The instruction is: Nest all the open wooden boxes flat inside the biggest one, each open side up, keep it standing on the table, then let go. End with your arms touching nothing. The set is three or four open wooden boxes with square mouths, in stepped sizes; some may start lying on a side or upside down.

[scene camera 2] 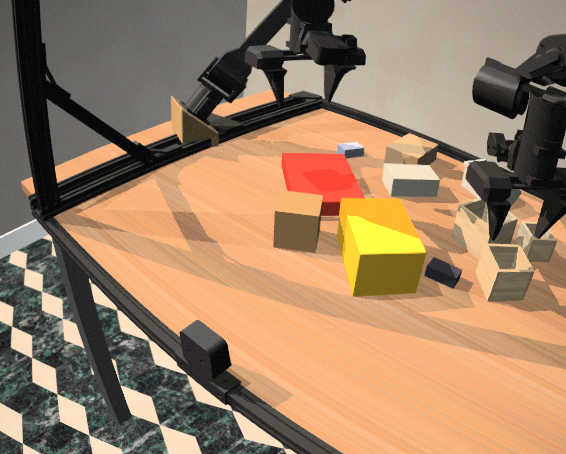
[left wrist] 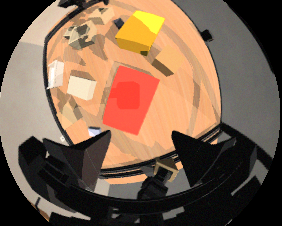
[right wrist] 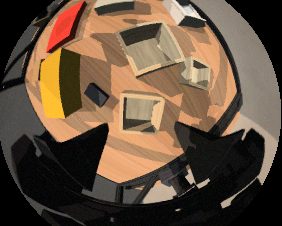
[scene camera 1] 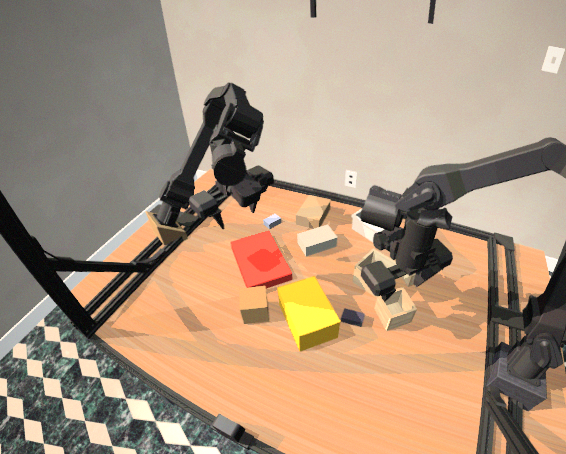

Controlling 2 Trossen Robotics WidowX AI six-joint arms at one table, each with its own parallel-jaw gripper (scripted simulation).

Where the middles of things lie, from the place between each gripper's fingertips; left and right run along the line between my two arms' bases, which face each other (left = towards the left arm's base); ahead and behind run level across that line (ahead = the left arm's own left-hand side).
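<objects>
The yellow block [scene camera 2: 382, 253] is 22 cm to the right of my left hand, 15 cm below it and 7 cm behind it. Then there is the pale block [scene camera 2: 401, 180], which I find 15 cm ahead of my left hand, 13 cm to the right of it and 17 cm below it. The tan cube [scene camera 2: 296, 222] sits 11 cm behind that same left hand, 11 cm to the right of it and 16 cm below it. As for the red block [scene camera 2: 330, 175], my left hand is 17 cm above it, 2 cm short of it and 3 cm to the left of it.
The smallest wooden box [right wrist: 201, 71] is 130 mm ahead of my right hand, 10 mm to the right of it and 100 mm below it. I see the dark block [scene camera 2: 437, 270] 80 mm to the left of my right hand, 50 mm behind it and 110 mm below it, while the biggest wooden box [scene camera 2: 469, 231] is 80 mm ahead of my right hand, 80 mm to the left of it and 100 mm below it. And the middle-sized wooden box [scene camera 2: 509, 280] is 100 mm below my right hand.
</objects>
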